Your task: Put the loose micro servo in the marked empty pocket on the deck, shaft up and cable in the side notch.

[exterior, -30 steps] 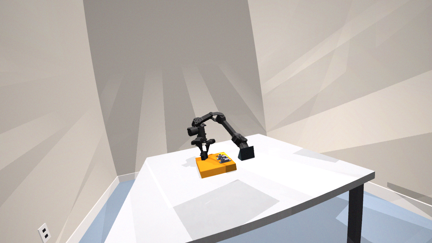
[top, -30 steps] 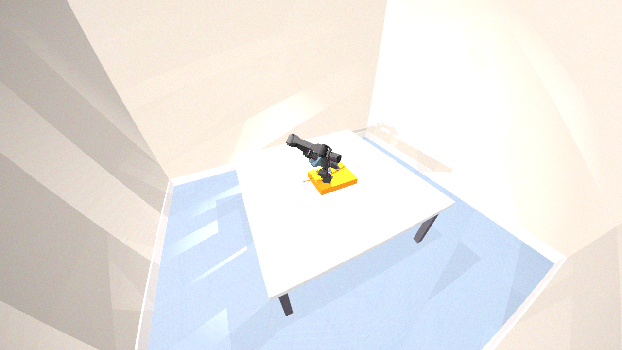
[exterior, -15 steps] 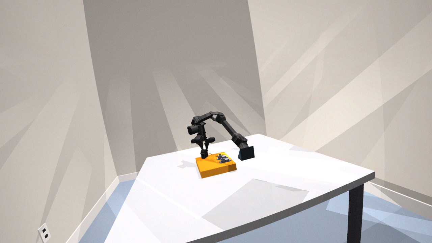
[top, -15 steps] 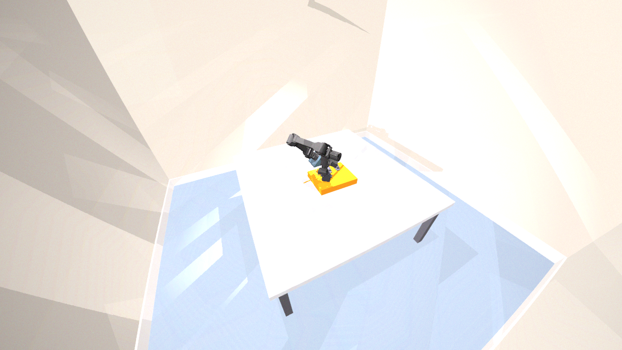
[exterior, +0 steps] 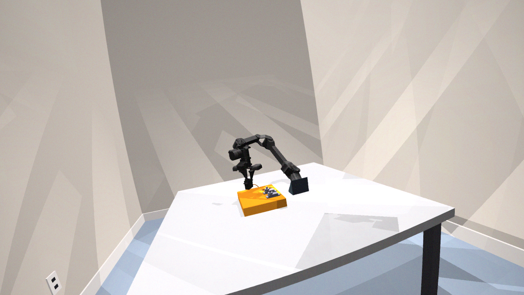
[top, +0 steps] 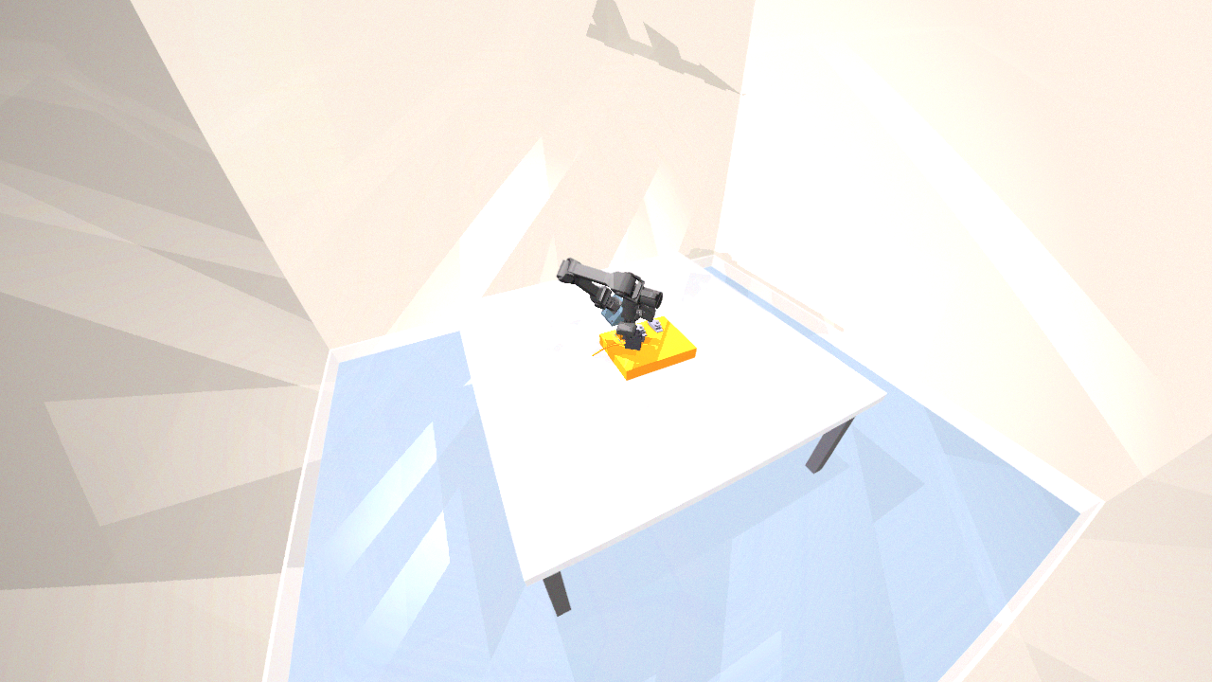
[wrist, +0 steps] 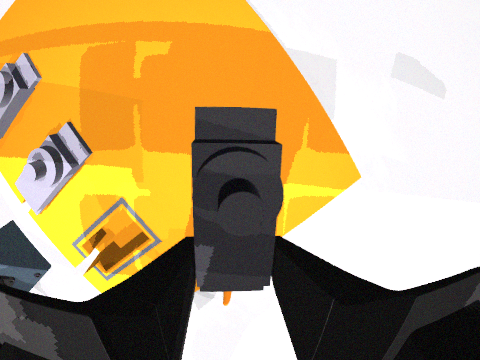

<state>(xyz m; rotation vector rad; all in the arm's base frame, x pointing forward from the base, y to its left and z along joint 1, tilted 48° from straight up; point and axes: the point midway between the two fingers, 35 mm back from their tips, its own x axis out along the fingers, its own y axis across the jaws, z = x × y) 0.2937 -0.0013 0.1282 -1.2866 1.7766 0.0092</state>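
The orange deck lies 1 cm ahead of my gripper tip, 9 cm to the left of it and 10 cm below it.
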